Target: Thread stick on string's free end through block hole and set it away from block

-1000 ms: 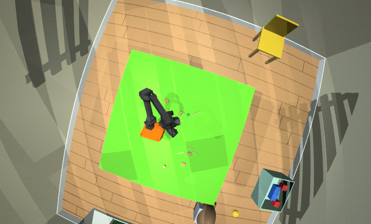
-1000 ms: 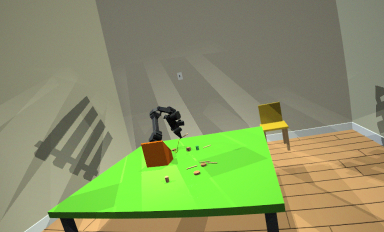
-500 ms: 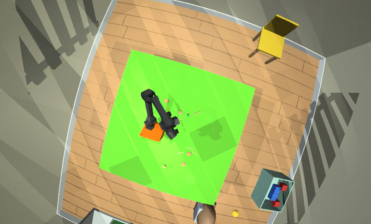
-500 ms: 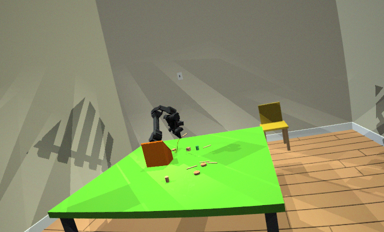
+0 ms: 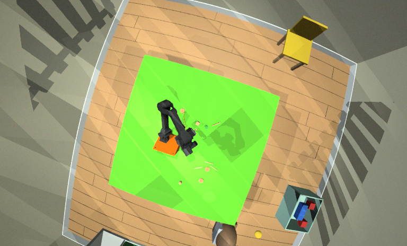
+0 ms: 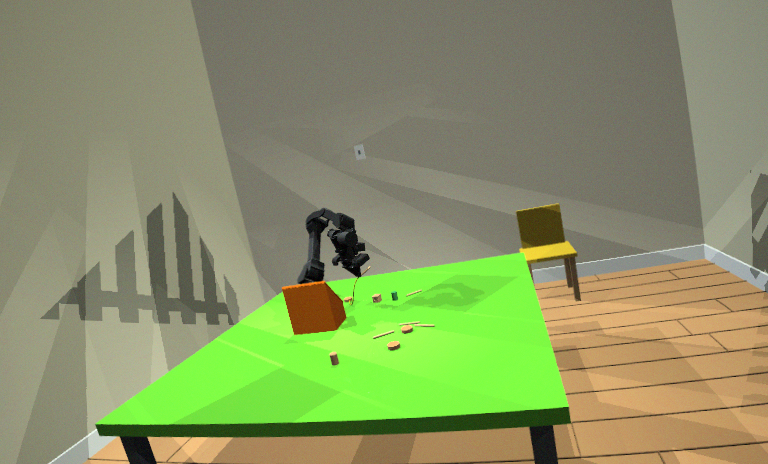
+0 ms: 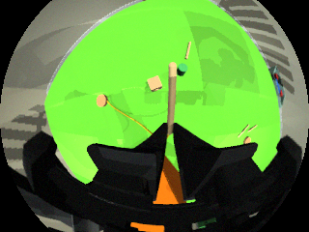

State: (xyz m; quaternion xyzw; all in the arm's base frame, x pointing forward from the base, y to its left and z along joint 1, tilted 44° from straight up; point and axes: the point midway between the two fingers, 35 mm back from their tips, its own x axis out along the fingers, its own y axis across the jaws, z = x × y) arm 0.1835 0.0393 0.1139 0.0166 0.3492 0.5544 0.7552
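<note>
Right now my gripper tip is 120 mm above the wooden block, 80 mm to the right of it and 20 mm short of it. Also, from my gripper tip: round button: 140 mm to the left, 140 mm behind, 130 mm below; green cylinder: 120 mm below, 100 mm ahead, 80 mm to the left.
</note>
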